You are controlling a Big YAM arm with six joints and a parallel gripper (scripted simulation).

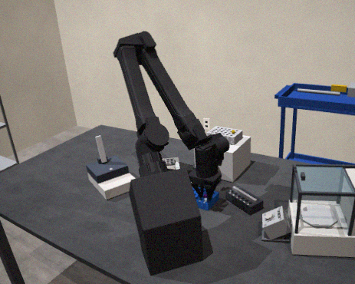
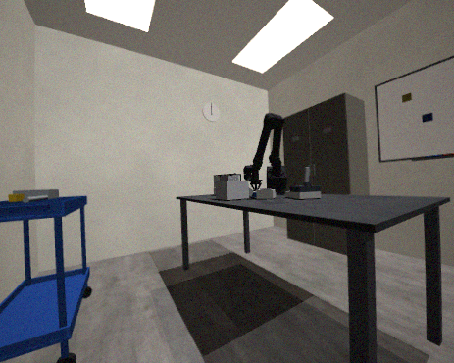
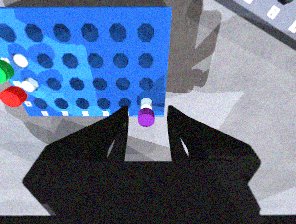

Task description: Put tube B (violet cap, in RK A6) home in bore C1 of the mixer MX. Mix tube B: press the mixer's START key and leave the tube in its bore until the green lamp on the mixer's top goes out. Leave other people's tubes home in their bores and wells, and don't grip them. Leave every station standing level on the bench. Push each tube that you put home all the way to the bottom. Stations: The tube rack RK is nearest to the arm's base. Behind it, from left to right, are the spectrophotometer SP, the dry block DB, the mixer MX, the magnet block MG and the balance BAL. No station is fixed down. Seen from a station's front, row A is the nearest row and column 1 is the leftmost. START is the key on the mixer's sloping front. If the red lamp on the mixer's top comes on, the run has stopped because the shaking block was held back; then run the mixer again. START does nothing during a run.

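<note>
Now: hand 2 cm above the tube B. The rest, counted from my hand: blue rack RK 3 cm ahead, 5 cm to the left, 3 cm below; then dry block DB 9 cm ahead, 26 cm to the left, 2 cm below; then dark magnet block MG 9 cm ahead, 11 cm to the right, 3 cm below.
</note>
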